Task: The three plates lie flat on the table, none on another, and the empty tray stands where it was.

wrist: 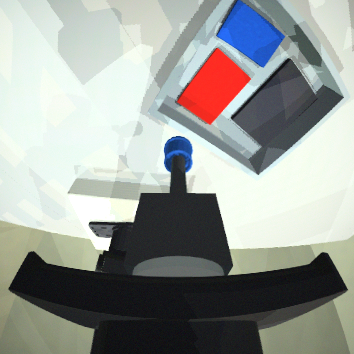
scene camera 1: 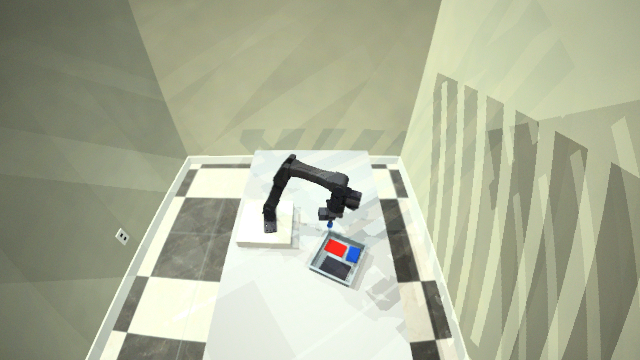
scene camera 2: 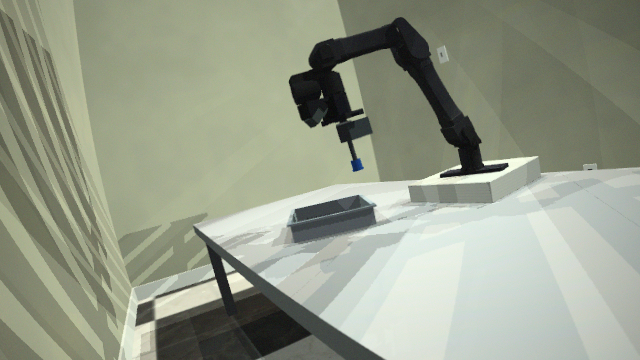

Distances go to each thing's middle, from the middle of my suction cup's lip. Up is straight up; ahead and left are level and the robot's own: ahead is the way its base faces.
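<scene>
From my suction cup, the grey tray [scene camera 2: 361,214] is 120 mm below, 120 mm to the right and 30 mm ahead. Then there's the red plate [wrist: 219,79], which is 140 mm below my suction cup, 60 mm to the right of it and 30 mm ahead of it. The black plate [wrist: 285,94] sits 140 mm below my suction cup and 170 mm to the right of it, and the blue plate [wrist: 253,35] is 140 mm below my suction cup, 110 mm to the right of it and 110 mm ahead of it.
</scene>
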